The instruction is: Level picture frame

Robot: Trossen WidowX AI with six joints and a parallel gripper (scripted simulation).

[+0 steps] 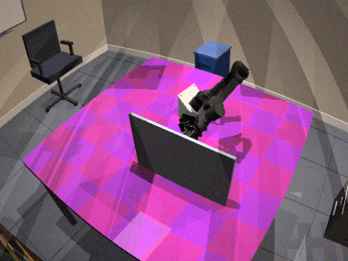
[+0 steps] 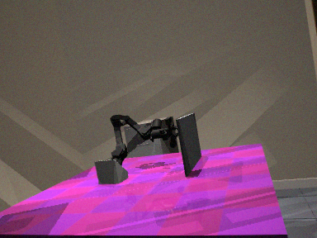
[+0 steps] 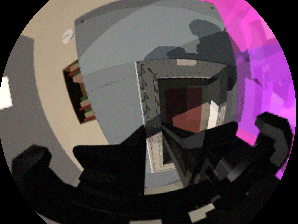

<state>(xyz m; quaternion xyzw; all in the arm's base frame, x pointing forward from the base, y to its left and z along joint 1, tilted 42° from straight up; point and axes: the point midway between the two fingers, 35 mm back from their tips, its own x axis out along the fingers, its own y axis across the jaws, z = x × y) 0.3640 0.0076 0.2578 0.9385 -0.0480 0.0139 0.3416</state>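
Now: the picture frame 10 mm ahead of my gripper tip, 10 mm to the left of it and 50 mm below it. Round my gripper tip: grey wall panel (20 mm ahead, 70 mm below).
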